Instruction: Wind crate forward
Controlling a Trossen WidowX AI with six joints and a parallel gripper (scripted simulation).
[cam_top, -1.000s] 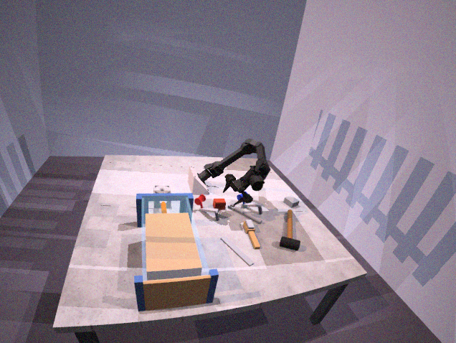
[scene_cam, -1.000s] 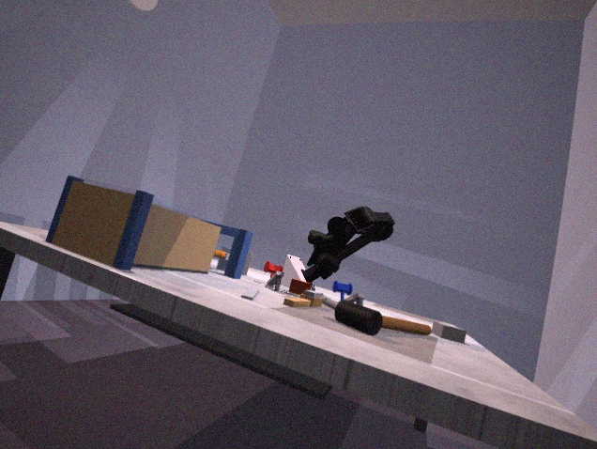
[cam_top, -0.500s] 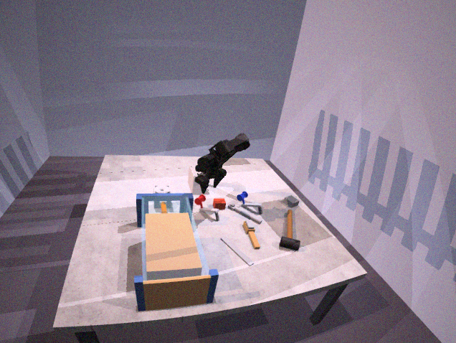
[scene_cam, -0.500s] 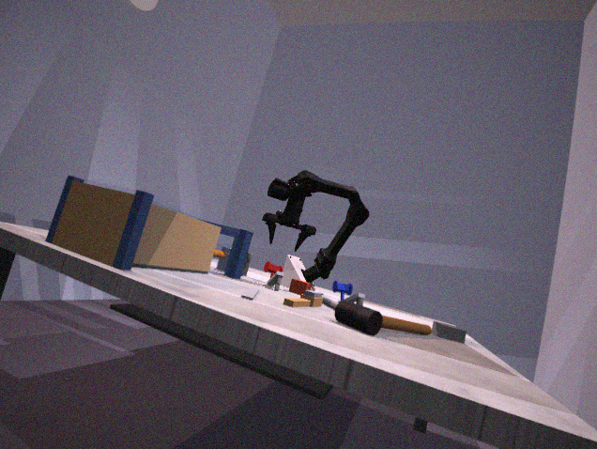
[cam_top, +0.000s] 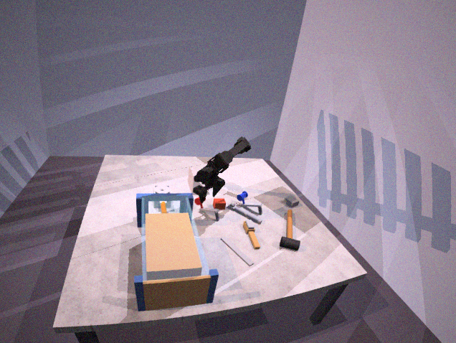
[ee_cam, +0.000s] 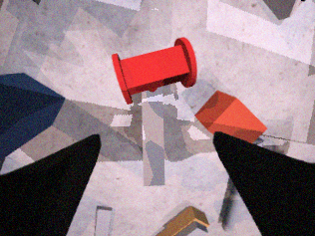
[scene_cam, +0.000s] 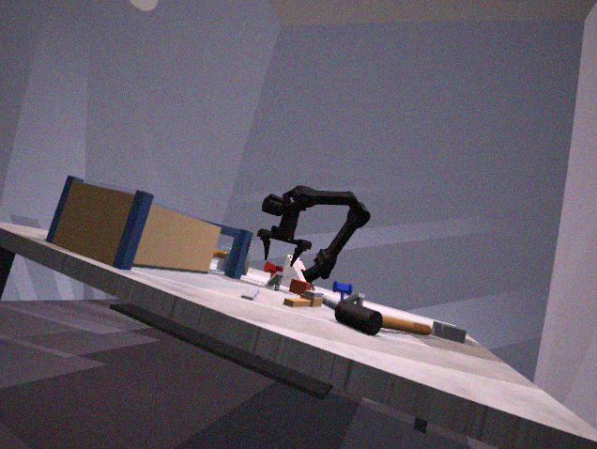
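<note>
Now: the winch handle 50 mm below my gripper tip. Round my gripper tip: red winch handle grip (30 mm behind, 30 mm to the right, 40 mm below); pale winch body (90 mm behind, 240 mm to the right, 50 mm below); wooden brush (180 mm ahead, 200 mm to the left, 60 mm below).
</note>
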